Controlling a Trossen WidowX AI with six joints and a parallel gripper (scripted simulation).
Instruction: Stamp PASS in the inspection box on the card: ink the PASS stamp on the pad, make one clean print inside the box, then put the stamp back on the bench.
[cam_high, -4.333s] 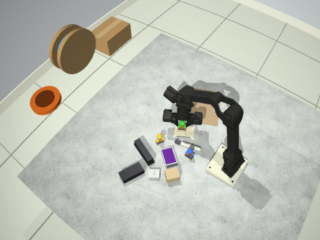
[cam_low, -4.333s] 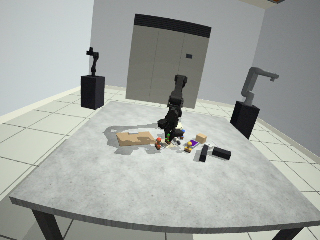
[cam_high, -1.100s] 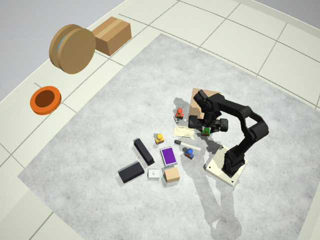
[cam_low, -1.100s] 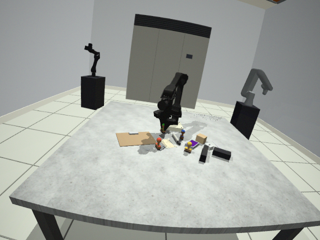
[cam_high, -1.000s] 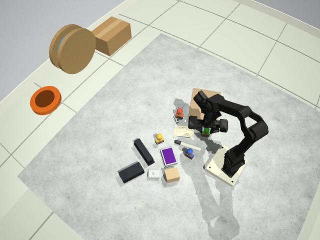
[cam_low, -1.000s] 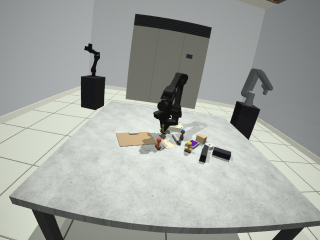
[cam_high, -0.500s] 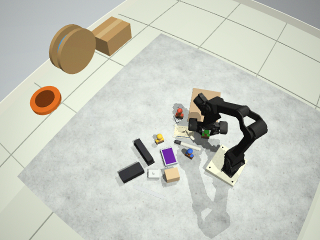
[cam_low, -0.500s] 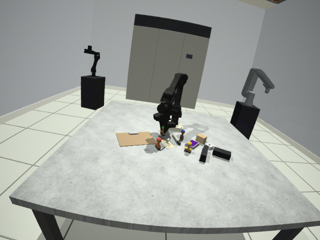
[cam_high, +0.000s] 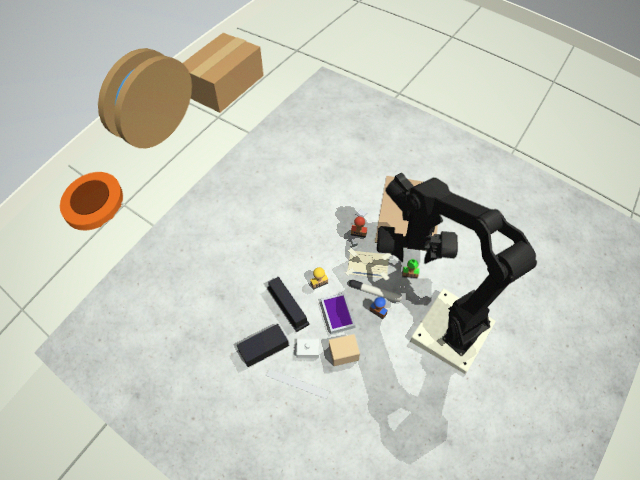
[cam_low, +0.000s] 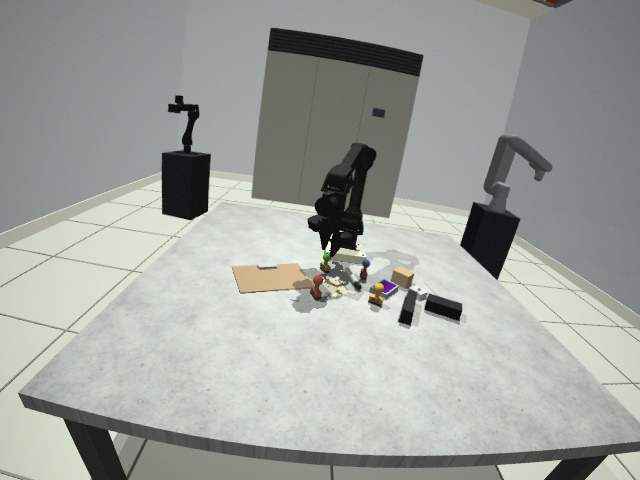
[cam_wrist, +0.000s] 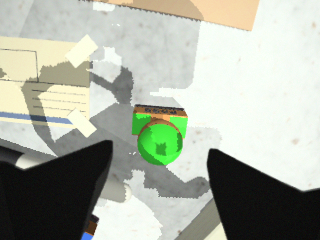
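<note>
Right now my gripper tip is 50 mm above the green pass stamp. Round my gripper tip: white marker 110 mm to the left, 60 mm below, 50 mm ahead; then cream card 100 mm ahead, 70 mm below, 50 mm to the left; then blue-knobbed stamp 140 mm to the left, 40 mm below, 10 mm behind.
</note>
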